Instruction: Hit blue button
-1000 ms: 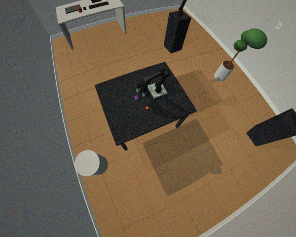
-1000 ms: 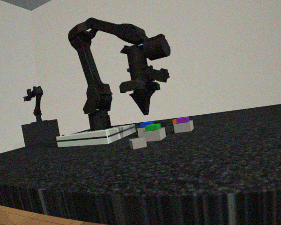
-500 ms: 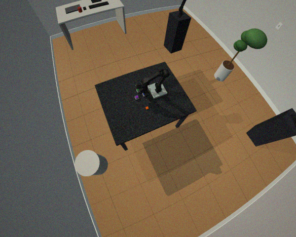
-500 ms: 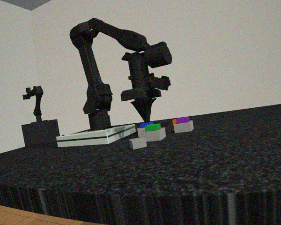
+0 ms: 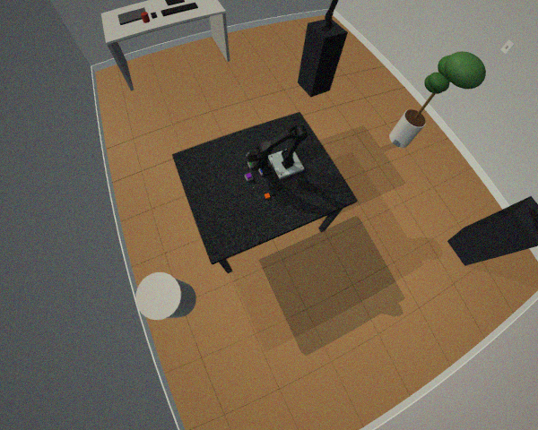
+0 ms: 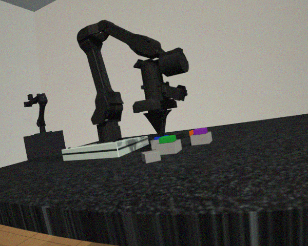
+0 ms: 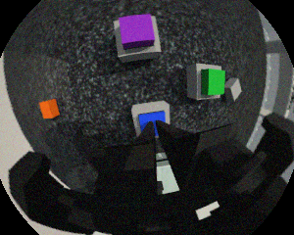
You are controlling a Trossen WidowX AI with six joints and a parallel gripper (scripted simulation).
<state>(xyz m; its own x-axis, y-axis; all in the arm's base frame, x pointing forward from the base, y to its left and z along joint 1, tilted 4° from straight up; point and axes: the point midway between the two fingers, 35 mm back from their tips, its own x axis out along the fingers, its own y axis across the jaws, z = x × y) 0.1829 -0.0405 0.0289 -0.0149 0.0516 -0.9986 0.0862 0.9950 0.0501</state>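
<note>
Right now my gripper tip is 1 cm above the blue button. From my gripper tip the other things lie so: green button 9 cm to the right, 4 cm ahead; then small grey block 17 cm to the right, 2 cm below, 2 cm ahead; then purple button 11 cm ahead.
</note>
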